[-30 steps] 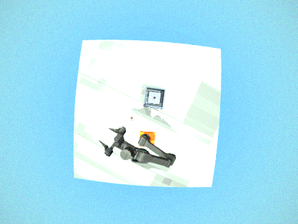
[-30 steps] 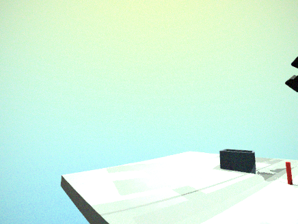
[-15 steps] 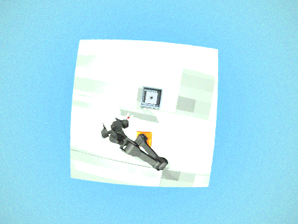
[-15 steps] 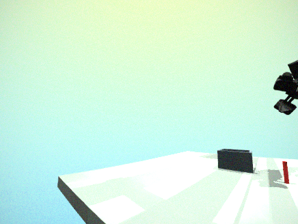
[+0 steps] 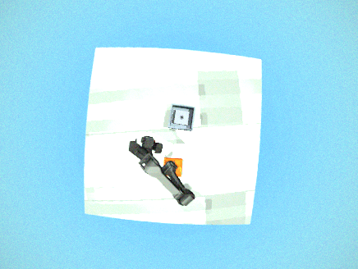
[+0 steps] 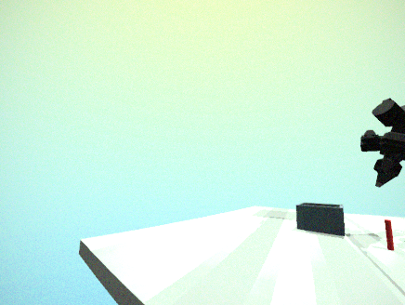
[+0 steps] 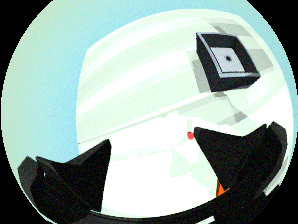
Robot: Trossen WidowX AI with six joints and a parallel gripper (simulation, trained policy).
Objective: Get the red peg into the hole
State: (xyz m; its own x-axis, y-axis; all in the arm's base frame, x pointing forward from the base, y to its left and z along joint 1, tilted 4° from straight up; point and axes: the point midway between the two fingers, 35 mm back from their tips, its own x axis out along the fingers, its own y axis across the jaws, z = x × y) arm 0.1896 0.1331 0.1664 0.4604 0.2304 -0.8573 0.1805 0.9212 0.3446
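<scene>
The red peg is 2 cm behind my gripper tip, 4 cm to the right of it and 15 cm below it. Round my gripper tip: grey box: 13 cm ahead, 24 cm to the right, 16 cm below; grey plate: 13 cm ahead, 24 cm to the right, 14 cm below.
</scene>
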